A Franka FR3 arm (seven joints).
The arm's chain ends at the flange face. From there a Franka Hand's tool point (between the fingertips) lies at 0.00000 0.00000 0.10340 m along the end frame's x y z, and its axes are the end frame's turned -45 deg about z.
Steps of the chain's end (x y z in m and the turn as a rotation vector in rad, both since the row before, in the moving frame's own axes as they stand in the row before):
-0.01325, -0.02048, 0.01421, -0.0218, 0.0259, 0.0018
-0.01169, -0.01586, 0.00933, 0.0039, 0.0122, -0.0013
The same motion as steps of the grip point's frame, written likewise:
0.00541, -0.02036, 0.01415, -0.0337, 0.0029, 0.0018
0.00413, -0.01887, 0.00932, -0.0059, 0.0114, -0.0013

